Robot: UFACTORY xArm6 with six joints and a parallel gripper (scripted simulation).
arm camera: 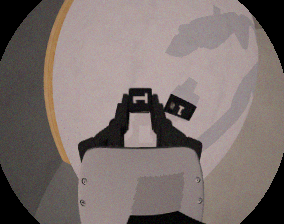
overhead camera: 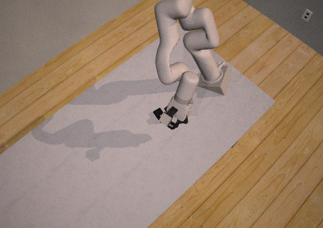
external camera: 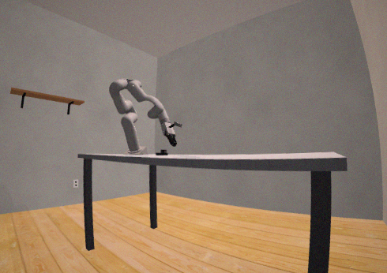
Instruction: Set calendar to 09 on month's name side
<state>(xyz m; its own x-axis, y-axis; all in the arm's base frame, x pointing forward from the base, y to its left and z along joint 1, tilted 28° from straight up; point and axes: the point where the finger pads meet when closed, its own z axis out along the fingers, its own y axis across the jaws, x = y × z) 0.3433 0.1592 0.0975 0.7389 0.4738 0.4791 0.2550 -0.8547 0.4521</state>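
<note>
My gripper is now 2 cm above the black date cube and 1 cm short of it. Round my hand: black cube 9 cm to the right, 8 cm below.
</note>
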